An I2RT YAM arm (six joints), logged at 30 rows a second.
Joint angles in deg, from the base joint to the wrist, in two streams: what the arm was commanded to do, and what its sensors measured. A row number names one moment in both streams.
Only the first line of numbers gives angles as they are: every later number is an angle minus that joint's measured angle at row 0.
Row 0, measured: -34.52, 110.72, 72.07, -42.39, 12.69, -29.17
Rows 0 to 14, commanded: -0.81, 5.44, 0.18, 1.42, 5.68, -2.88; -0.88, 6.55, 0.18, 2.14, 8.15, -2.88; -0.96, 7.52, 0.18, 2.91, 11.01, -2.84; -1.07, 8.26, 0.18, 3.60, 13.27, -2.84; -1.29, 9.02, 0.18, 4.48, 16.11, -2.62; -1.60, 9.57, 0.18, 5.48, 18.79, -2.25; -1.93, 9.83, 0.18, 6.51, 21.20, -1.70; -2.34, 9.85, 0.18, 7.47, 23.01, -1.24; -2.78, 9.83, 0.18, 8.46, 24.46, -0.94; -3.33, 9.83, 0.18, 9.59, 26.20, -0.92; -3.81, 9.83, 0.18, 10.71, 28.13, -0.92; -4.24, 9.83, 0.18, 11.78, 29.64, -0.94; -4.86, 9.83, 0.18, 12.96, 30.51, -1.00; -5.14, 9.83, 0.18, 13.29, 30.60, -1.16; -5.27, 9.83, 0.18, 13.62, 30.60, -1.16
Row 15, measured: -0.96, 5.42, 1.36, 11.76, 20.65, -1.94
